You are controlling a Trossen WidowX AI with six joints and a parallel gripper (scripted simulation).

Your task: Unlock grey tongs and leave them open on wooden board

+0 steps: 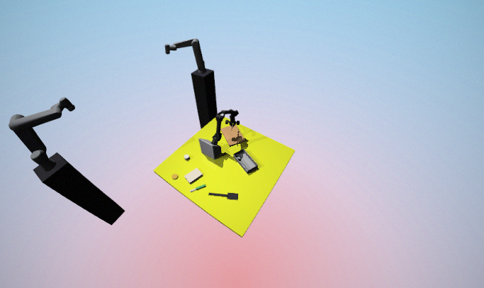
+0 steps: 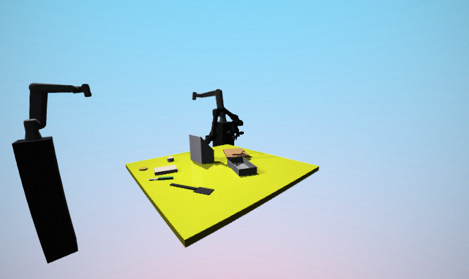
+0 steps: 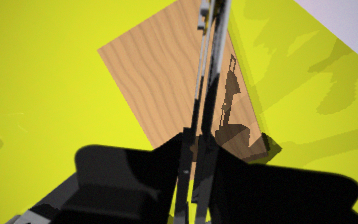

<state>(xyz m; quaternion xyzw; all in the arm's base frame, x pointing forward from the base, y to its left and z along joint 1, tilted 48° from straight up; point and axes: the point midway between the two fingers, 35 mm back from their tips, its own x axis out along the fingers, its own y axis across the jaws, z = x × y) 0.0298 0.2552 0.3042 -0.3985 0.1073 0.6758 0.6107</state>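
Right now the wooden board is 15 cm below my gripper tip. From my gripper tip the other things lie so: beige slab (81 cm to the right, 14 cm below, 5 cm behind); then black spatula (83 cm to the right, 40 cm ahead, 15 cm below); then grey roasting tin (37 cm ahead, 33 cm to the right, 13 cm below).
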